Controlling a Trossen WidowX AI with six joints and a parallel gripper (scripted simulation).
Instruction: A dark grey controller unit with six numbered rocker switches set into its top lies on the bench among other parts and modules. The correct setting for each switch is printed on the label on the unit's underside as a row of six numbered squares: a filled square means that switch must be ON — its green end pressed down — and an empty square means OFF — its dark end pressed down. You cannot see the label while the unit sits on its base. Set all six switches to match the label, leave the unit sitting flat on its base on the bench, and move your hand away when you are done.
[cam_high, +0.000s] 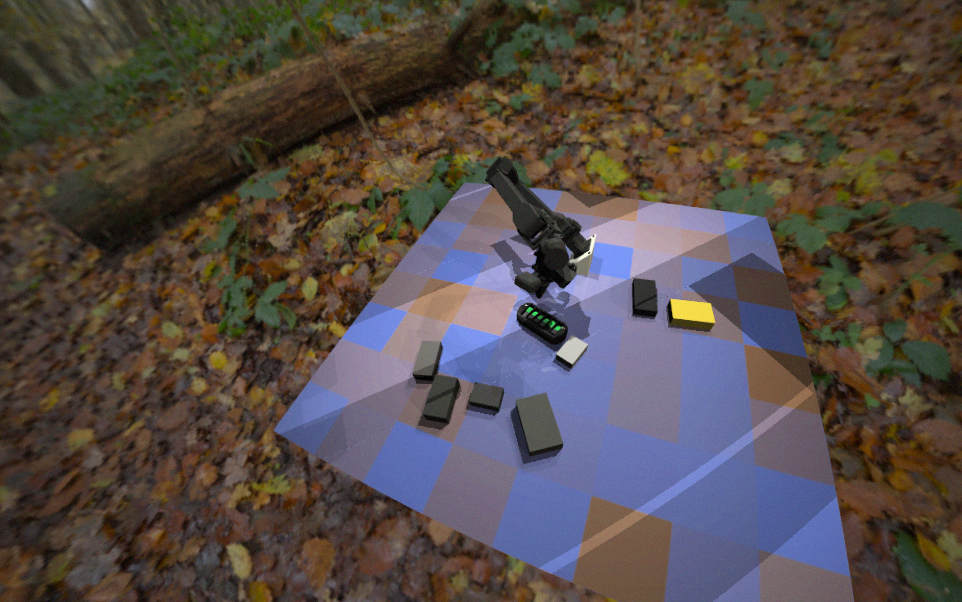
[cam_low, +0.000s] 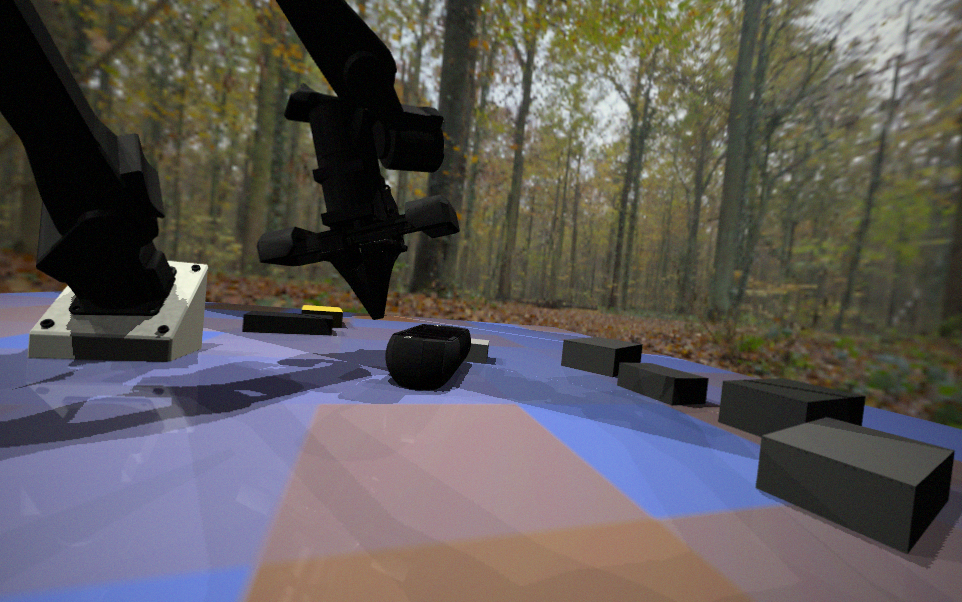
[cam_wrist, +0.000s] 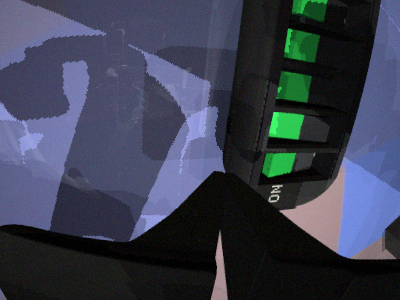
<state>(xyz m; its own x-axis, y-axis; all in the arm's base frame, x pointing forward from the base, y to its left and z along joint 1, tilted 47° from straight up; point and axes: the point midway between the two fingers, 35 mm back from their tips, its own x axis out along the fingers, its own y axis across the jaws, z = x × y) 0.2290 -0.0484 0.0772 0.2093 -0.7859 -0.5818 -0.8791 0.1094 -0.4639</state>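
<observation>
Now: gripper tip 13 cm short of the white block, 12 cm to the right of it and 5 cm above it. Round my gripper tip: dark block (30 cm to the left, 11 cm behind, 5 cm below); yellow block (43 cm to the left, 8 cm behind, 4 cm below).
</observation>
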